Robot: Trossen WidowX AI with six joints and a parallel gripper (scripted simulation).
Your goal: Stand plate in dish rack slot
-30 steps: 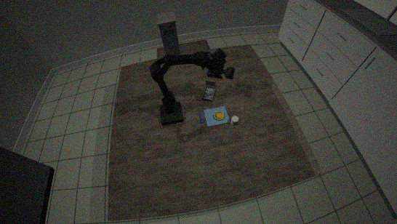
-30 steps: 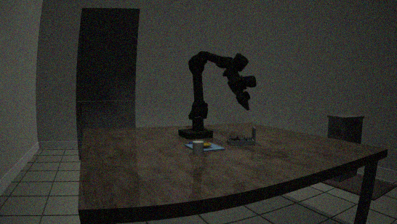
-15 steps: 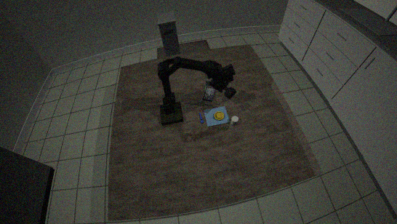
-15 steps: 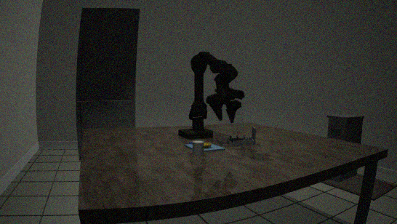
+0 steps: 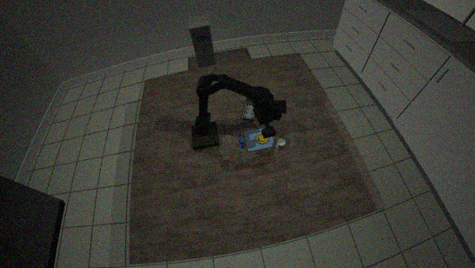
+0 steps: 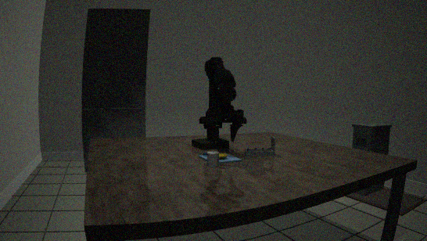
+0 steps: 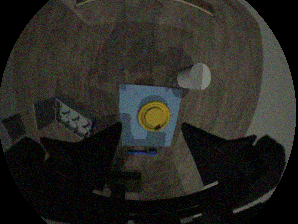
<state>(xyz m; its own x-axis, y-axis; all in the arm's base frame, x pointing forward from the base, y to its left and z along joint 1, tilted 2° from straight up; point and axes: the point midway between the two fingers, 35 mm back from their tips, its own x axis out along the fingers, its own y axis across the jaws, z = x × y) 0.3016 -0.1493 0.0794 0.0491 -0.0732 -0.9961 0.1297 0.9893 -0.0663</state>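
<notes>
The yellow plate lies 60 mm below my gripper tip, 10 mm to the right of it and 10 mm behind it. Also, from my gripper tip: dish rack 200 mm to the left, 50 mm below; then white cup 90 mm to the right, 60 mm ahead, 50 mm below; then light blue cloth 70 mm below, 30 mm behind.
</notes>
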